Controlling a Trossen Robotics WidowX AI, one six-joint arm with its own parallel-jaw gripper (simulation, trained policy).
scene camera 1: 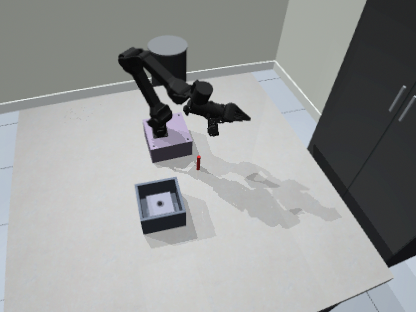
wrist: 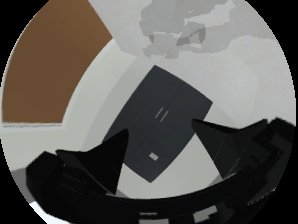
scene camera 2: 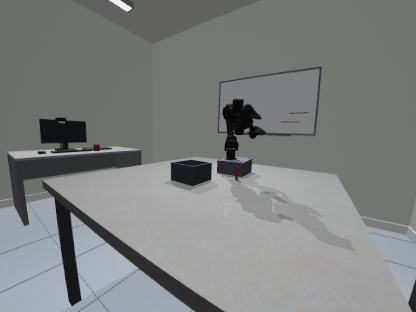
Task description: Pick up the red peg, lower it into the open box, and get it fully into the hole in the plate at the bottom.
Labels:
A dark box shows in scene camera 1 and in scene camera 2; in the wrist view it is out of frame. One and the same spot on the dark box: (scene camera 1: pixel 156 223) is (scene camera 2: pixel 177 170).

